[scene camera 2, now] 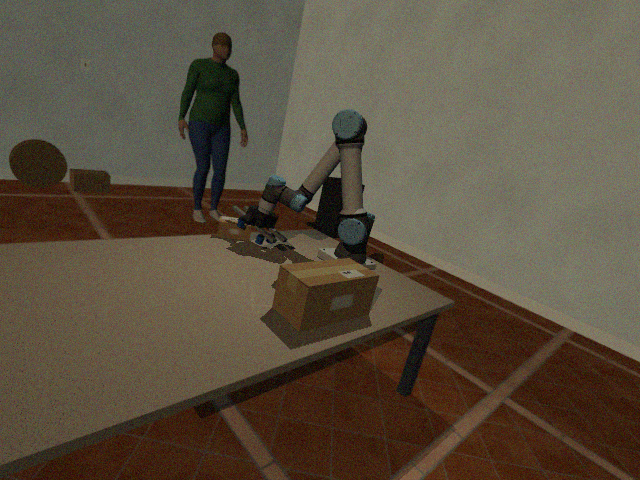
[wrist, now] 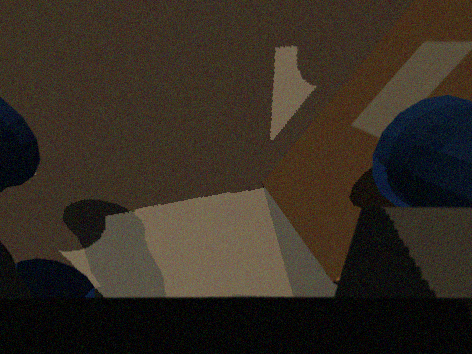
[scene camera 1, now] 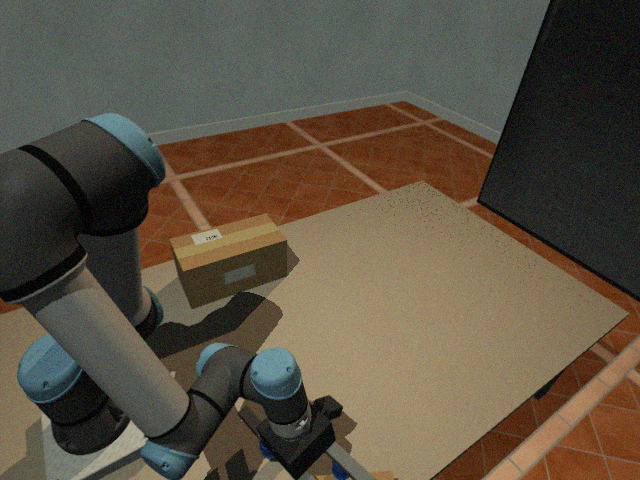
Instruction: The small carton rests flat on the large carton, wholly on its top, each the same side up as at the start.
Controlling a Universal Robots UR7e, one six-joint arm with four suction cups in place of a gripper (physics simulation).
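Seen in the pictures: hand, its tool point: [scene camera 2: 254,233] [wrist: 210,226]; arm's base, origin of its link: [scene camera 2: 349,257] [scene camera 1: 95,417].
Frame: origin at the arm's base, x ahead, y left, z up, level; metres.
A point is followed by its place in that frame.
Observation:
The large carton [scene camera 1: 228,262] {y 0.222, x 0.397, z 0.100 m} [scene camera 2: 325,290] {y 0.369, x 0.517, z 0.095 m}, brown with a white label on top, stands on the table [scene camera 1: 413,286] {y -0.021, x 0.911, z -0.033 m} [scene camera 2: 151,310] {y 0.110, x 0.919, z -0.032 m} near the arm's base. The small carton [scene camera 2: 230,230] {y -0.391, x 0.416, z 0.009 m} [wrist: 319,182] {y -0.358, x 0.353, z 0.005 m} lies at the table's far edge in scene camera 2; in scene camera 1 the suction head hides nearly all of it at the bottom edge. My suction gripper [scene camera 1: 299,448] {y -0.307, x 0.338, z 0.020 m} [scene camera 2: 260,224] {y -0.307, x 0.338, z 0.020 m} is down low on the small carton. In the wrist view a blue cup [wrist: 396,158] sits over the carton's top, close to the table.
A person [scene camera 2: 210,105] in a green top stands on the floor beyond the table. A tall dark panel [scene camera 1: 532,143] rises at the table's right in scene camera 1. The arm's base [scene camera 2: 353,233] and a dark box [scene camera 2: 330,205] stand behind the large carton.

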